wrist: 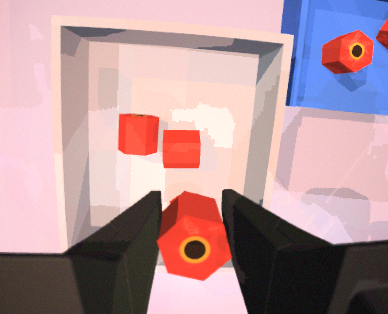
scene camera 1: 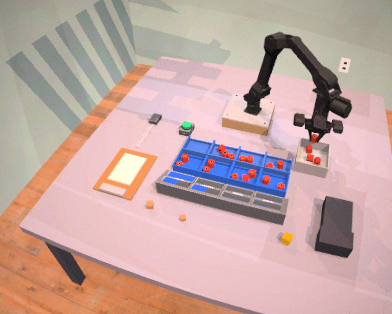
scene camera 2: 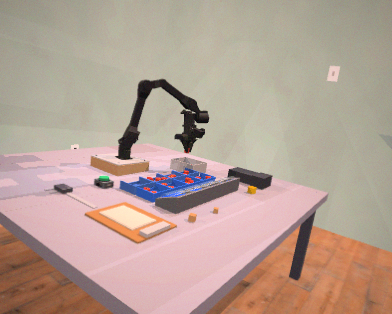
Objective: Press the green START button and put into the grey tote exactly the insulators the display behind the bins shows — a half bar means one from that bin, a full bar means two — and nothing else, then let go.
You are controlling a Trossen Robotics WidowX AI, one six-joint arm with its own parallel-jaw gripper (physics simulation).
Scene:
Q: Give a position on a grey tote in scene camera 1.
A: At 321,149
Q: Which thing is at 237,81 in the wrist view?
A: A grey tote.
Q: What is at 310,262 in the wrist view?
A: The gripper.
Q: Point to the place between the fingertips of the gripper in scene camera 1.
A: At 313,141

